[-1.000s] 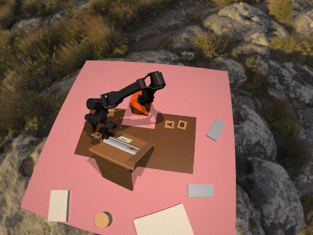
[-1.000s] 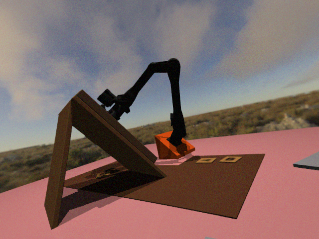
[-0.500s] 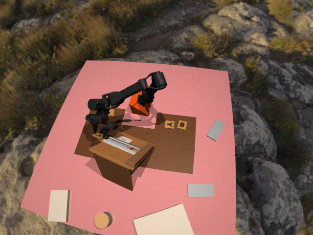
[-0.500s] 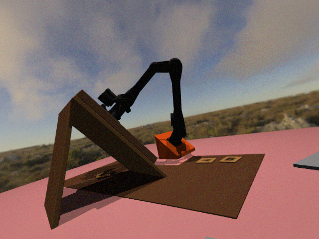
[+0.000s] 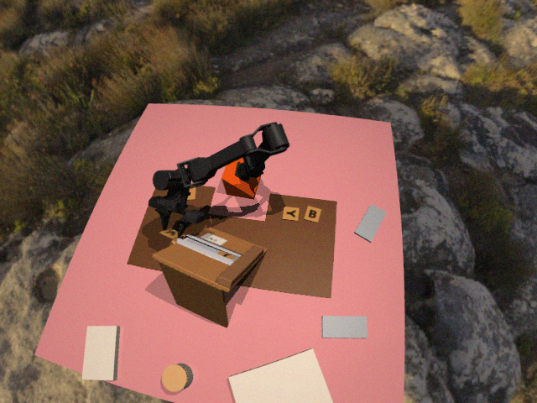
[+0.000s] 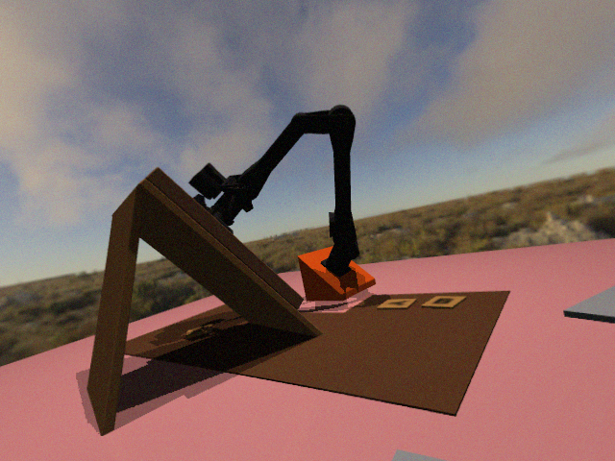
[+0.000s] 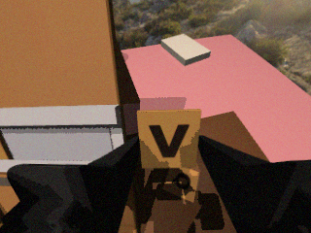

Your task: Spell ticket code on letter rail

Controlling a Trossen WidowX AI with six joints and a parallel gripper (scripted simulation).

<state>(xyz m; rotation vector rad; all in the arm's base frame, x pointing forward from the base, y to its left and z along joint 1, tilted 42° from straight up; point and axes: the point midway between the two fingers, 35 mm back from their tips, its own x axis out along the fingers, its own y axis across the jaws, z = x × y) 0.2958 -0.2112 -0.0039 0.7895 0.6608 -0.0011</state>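
Now: gripper tip 30 mm past the white ticket, 120 mm to the right of it and 80 mm above it. Also, from my gripper tip: brown mat (130 mm behind, 160 mm to the left, 160 mm below); then white block (420 mm ahead, 210 mm to the right, 150 mm below).
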